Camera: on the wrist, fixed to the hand. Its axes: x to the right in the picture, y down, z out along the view.
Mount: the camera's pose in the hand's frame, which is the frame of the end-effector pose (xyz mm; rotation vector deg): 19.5 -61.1 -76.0 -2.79 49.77 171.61
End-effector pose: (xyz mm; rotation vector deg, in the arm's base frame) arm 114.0 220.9 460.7 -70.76 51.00 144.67
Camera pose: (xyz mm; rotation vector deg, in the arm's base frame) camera 176.6 223.1 383.5 -5.31 -49.35 1.08
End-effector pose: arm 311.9 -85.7 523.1 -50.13 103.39 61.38
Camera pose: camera 333.4 -181.5 507.1 -74.28 -59.99 -42.65
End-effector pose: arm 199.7 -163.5 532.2 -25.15 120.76 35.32
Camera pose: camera 170.8 -258.5 537.6 -103.20 -41.60 -54.09
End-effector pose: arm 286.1 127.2 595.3 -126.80 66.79 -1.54
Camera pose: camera 320.5 98.2 684.0 -69.06 -150.29 -12.54
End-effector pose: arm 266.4 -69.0 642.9 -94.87 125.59 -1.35
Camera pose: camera 294.3 -122.1 722.2 -118.08 -100.18 -5.66
